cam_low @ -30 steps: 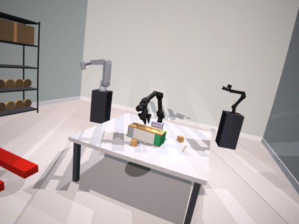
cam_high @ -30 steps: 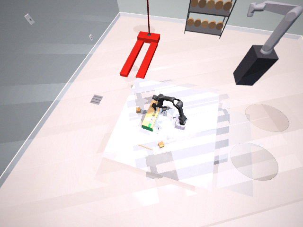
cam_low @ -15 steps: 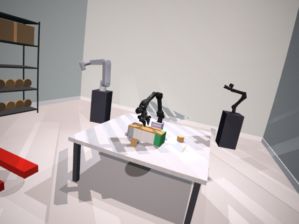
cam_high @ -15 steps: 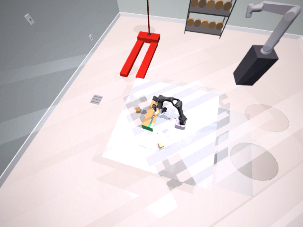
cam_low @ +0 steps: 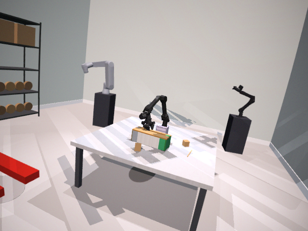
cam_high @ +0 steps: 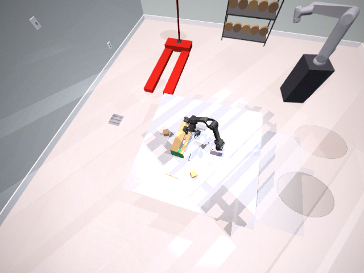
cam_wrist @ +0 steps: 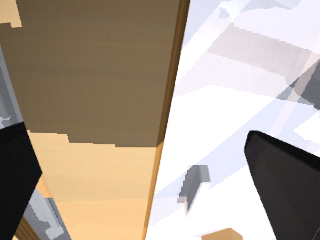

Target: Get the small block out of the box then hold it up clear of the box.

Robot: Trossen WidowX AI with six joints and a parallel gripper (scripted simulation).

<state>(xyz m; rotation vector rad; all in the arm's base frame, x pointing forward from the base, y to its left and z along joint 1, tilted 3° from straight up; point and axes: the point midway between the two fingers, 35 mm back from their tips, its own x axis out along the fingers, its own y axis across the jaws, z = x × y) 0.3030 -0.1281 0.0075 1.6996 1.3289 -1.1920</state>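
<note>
My gripper tip is 5 cm short of the tan block, 2 cm to the right of it and 1 cm above it. Also, from my gripper tip: thin wooden stick (44 cm to the left, 13 cm ahead, 9 cm below); tan box (4 cm to the left, 4 cm below, 4 cm ahead).
</note>
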